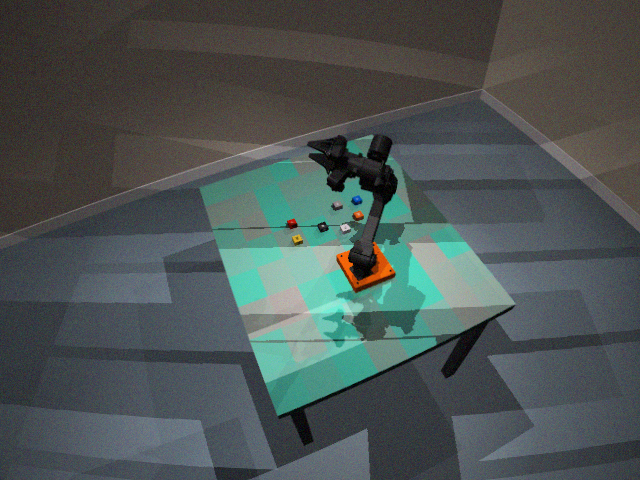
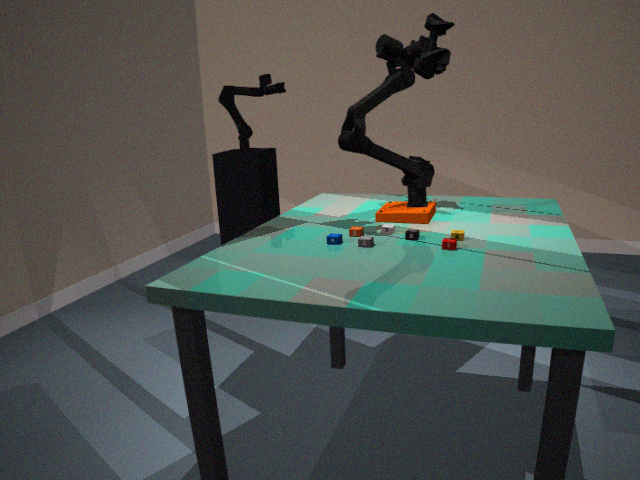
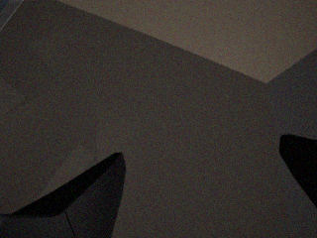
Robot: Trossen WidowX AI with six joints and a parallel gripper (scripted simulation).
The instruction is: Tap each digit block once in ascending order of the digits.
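Now: gripper tip 510 mm above the red block and 210 mm short of it. From my gripper tip the other things lie so: black block: 510 mm below, 130 mm ahead, 100 mm to the right; then white block: 510 mm below, 170 mm to the right, 80 mm ahead; then yellow block: 510 mm below, 130 mm ahead, 20 mm to the left.
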